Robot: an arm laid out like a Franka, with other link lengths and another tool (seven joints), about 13 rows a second.
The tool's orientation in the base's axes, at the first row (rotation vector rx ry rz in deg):
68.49 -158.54 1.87
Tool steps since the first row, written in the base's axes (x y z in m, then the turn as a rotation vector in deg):
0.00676 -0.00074 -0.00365 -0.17 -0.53 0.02
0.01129 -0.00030 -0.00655 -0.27 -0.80 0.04
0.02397 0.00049 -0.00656 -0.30 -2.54 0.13
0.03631 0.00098 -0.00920 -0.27 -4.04 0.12
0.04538 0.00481 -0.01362 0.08 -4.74 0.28
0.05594 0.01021 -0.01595 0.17 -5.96 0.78
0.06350 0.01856 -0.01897 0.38 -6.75 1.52
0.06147 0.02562 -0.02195 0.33 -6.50 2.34
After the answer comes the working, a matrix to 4 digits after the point.
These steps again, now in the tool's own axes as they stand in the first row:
-0.00451 -0.00553 0.00294 0.50 -0.24 0.04
-0.00826 -0.00861 0.00530 0.77 -0.35 0.05
-0.01744 -0.01728 0.00388 2.06 -1.52 0.08
-0.02650 -0.02599 0.00514 3.12 -2.57 0.19
-0.03598 -0.03008 0.00827 3.41 -3.30 0.05
-0.04735 -0.03412 0.00907 4.30 -4.19 -0.37
-0.05890 -0.03397 0.01066 4.82 -4.86 -1.08
-0.06300 -0.02774 0.01334 4.77 -4.63 -1.90

The tool's axes in the first row as the columns of a matrix, in the base's axes (rounded; the answer above uses it unrounded):
-0.6787 -0.7265 -0.1079
-0.7237 0.6865 -0.0701
0.1250 0.0305 -0.9917

